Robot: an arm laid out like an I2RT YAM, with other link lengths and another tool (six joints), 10 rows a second.
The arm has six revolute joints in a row. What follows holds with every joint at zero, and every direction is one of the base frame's. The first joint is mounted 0.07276 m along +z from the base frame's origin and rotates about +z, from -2.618 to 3.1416 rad. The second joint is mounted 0.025 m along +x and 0.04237 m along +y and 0.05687 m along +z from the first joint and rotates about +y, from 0 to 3.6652 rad. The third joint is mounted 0.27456 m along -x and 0.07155 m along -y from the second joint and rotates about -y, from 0 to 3.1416 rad. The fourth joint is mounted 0.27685 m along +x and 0.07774 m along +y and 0.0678 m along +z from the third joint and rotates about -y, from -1.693 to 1.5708 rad. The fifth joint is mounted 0.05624 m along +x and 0.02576 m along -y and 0.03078 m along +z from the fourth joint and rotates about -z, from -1.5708 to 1.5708 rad. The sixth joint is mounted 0.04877 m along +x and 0.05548 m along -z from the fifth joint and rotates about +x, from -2.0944 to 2.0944 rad. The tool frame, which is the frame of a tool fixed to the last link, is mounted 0.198 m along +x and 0.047 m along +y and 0.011 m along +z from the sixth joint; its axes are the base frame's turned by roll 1.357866, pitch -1.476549 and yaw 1.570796 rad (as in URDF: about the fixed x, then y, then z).
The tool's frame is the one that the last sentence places.
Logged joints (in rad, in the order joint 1, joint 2, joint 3, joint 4, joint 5, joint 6), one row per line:
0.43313, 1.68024, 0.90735, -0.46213, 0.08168, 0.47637
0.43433, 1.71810, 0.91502, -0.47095, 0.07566, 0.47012
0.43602, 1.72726, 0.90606, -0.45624, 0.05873, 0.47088
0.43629, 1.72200, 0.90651, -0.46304, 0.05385, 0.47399
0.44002, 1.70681, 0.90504, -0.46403, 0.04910, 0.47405
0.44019, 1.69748, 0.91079, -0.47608, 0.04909, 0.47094
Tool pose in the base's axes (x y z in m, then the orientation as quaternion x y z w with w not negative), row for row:
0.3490, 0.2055, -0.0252, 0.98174, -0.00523, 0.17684, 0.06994
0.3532, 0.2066, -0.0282, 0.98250, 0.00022, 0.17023, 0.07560
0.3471, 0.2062, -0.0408, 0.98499, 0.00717, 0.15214, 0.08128
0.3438, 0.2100, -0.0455, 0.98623, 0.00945, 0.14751, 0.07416
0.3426, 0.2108, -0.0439, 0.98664, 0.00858, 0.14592, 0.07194
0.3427, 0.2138, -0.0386, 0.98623, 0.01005, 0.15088, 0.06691
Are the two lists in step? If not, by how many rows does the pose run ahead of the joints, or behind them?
The pose runs 1 row behind the joints: the pose in row i belongs to the joints in row i - 1.
